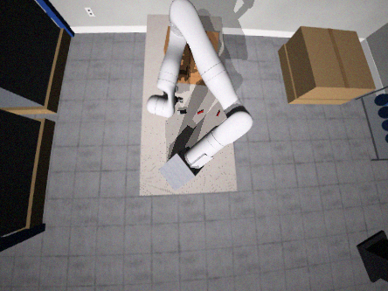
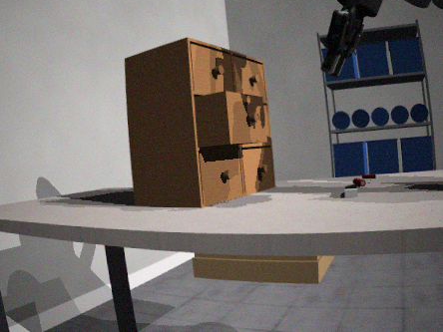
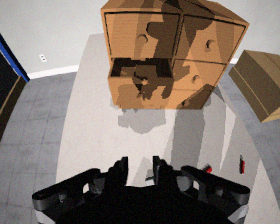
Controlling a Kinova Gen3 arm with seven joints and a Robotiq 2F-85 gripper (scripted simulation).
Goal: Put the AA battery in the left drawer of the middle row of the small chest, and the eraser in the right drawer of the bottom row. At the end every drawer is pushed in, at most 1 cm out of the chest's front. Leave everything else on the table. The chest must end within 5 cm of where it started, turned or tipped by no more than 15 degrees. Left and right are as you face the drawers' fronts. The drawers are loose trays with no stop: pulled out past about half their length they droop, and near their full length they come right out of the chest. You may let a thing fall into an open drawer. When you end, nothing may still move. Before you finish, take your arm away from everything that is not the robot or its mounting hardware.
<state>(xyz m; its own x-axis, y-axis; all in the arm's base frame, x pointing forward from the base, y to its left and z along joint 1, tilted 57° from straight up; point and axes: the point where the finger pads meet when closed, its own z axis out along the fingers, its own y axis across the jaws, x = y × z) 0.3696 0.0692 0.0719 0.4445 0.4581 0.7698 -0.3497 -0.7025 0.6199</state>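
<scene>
The red AA battery is 220 mm below my hand, 180 mm to the right of it and 60 mm behind it. From my hand the other things lie so: eraser (220 mm below, 40 mm to the right, 20 mm behind).
</scene>
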